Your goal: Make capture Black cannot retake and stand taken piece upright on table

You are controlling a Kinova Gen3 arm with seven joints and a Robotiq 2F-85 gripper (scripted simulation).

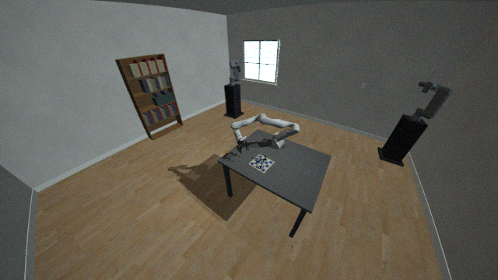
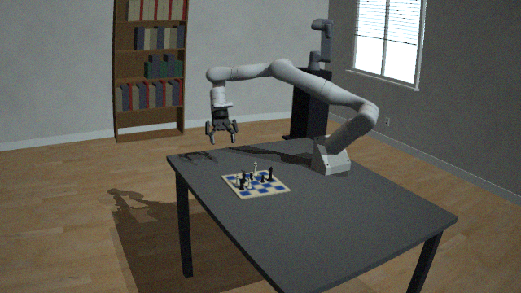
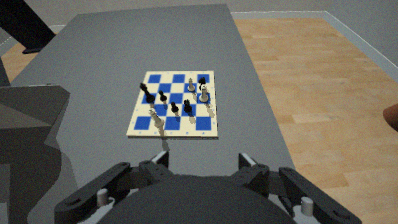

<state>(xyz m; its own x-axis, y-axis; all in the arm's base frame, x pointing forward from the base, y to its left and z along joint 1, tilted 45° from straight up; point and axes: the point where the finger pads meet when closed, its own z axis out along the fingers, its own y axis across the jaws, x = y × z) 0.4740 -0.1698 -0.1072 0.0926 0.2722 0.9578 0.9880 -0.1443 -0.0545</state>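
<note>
Right now the blue-and-cream chessboard is 19 cm to the left of my hand, 13 cm below it and 5 cm behind it. Also, from my hand: tall white piece: 12 cm to the left, 9 cm below, 9 cm behind.
</note>
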